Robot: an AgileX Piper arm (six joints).
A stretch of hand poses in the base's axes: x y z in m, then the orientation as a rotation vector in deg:
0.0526 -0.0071 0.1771 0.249 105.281 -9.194
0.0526 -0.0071 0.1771 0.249 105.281 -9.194
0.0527 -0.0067 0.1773 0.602 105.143 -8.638
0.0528 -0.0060 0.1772 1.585 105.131 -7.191
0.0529 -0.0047 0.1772 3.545 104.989 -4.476
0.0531 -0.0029 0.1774 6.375 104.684 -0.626
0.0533 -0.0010 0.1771 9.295 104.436 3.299
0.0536 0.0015 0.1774 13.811 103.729 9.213
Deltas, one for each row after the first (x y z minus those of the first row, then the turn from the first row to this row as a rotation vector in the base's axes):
0.0000 0.0000 0.0000 0.000 0.000 0.000
0.0001 0.0004 0.0002 0.558 -0.181 0.055
0.0002 0.0011 0.0001 2.064 -0.301 0.141
0.0003 0.0024 0.0001 4.948 -0.614 0.224
0.0005 0.0042 0.0003 9.069 -1.076 0.303
0.0007 0.0061 0.0000 13.301 -1.380 0.347
0.0010 0.0086 0.0003 19.748 -1.966 0.329

